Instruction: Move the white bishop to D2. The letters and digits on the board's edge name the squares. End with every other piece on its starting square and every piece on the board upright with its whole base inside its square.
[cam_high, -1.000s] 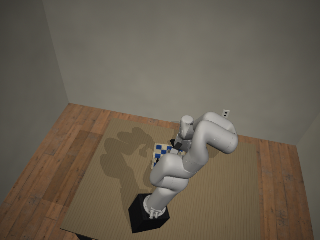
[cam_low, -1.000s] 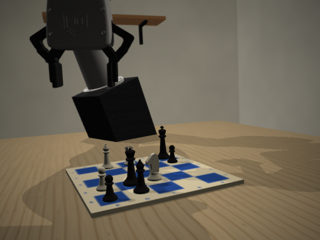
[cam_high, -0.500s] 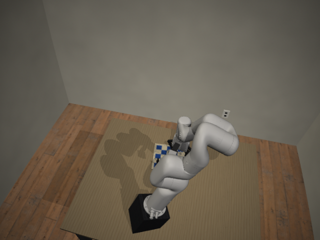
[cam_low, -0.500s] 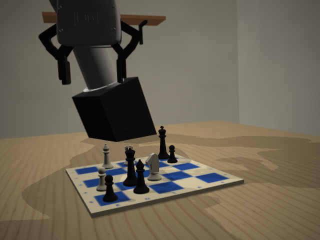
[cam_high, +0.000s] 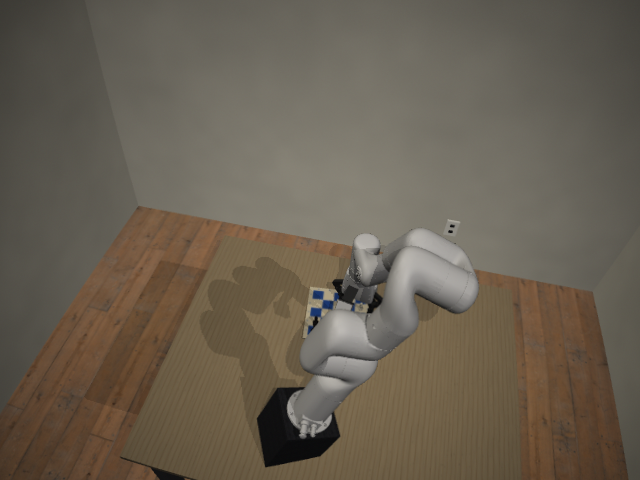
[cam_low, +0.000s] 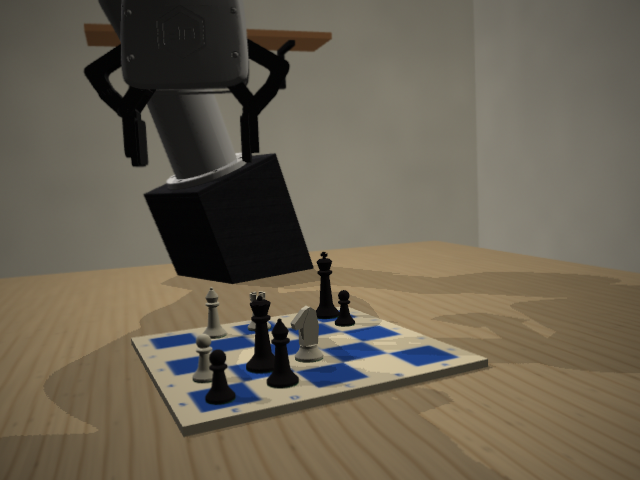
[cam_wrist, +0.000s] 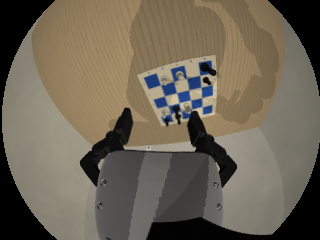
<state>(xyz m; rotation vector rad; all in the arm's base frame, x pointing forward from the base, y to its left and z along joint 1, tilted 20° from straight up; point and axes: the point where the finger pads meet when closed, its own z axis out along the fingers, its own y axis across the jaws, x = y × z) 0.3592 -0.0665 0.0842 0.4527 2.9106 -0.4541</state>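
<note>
Now: hand 140 mm above the white bishop and 10 mm to the right of it. Round my hand: board (160 mm below, 70 mm ahead, 50 mm to the left); black queen (140 mm below, 110 mm ahead, 20 mm to the left); white pawn (150 mm below, 110 mm ahead, 20 mm to the right).
</note>
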